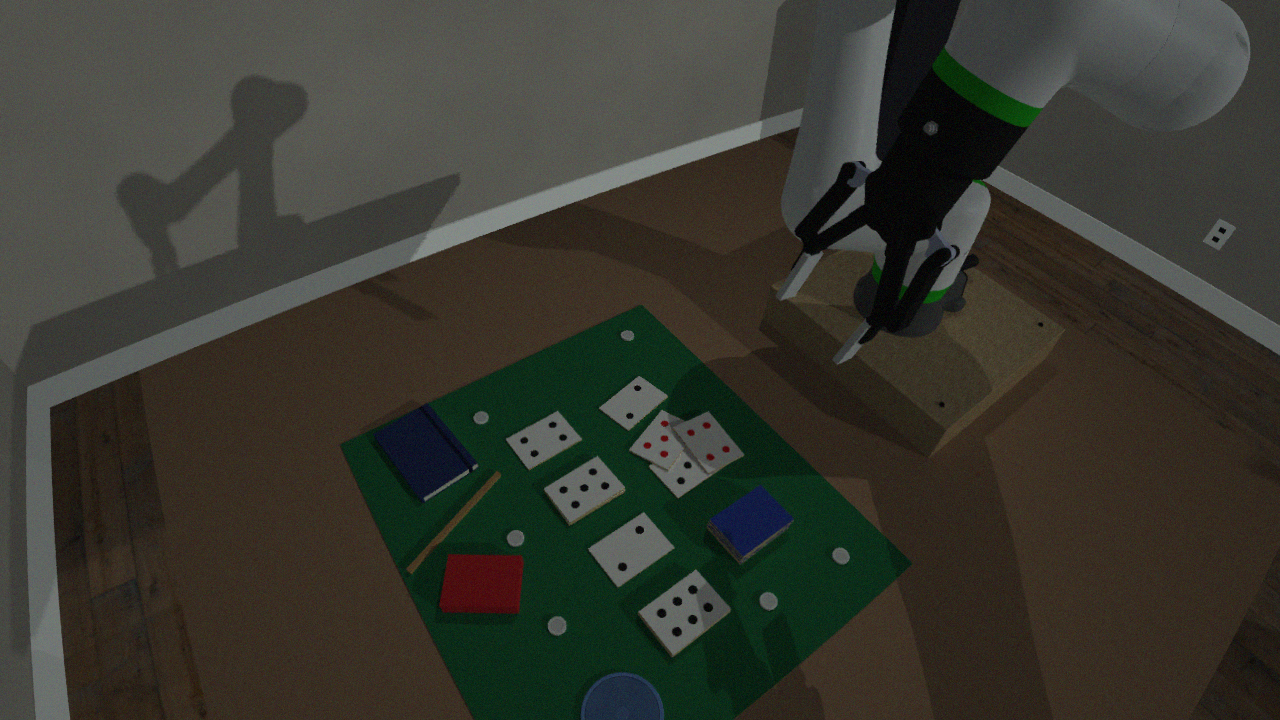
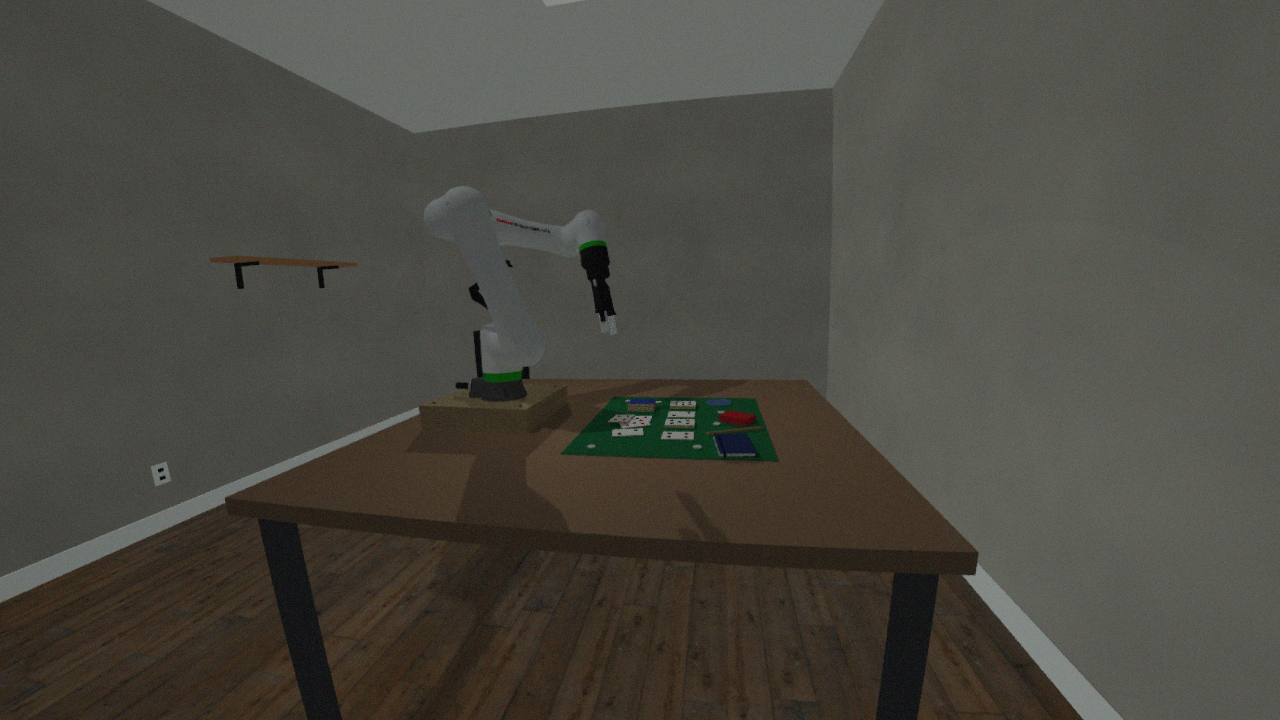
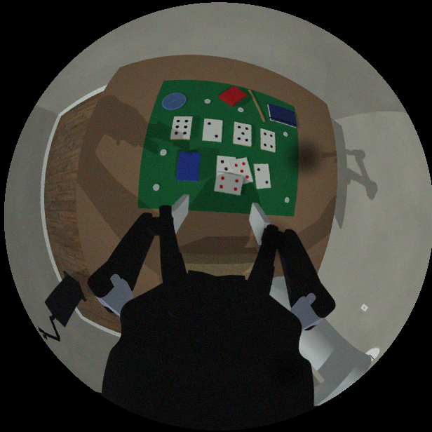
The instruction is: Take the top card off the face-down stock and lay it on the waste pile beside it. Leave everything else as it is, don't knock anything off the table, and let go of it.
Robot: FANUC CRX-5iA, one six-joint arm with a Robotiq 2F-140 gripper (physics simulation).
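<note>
The face-down stock is a blue-backed stack on the green mat. Beside it lies the waste pile of overlapping face-up cards. A card with four red pips lies on top, tilted over a card with red pips and a card with black pips, both partly covered. My gripper is open and empty, high above the table, back from the pile toward the robot's base.
A black two-pip card lies beside the waste pile. Face-up stacks, white discs, a red box, a wooden stick, a dark blue book and a round blue dish also lie on the mat.
</note>
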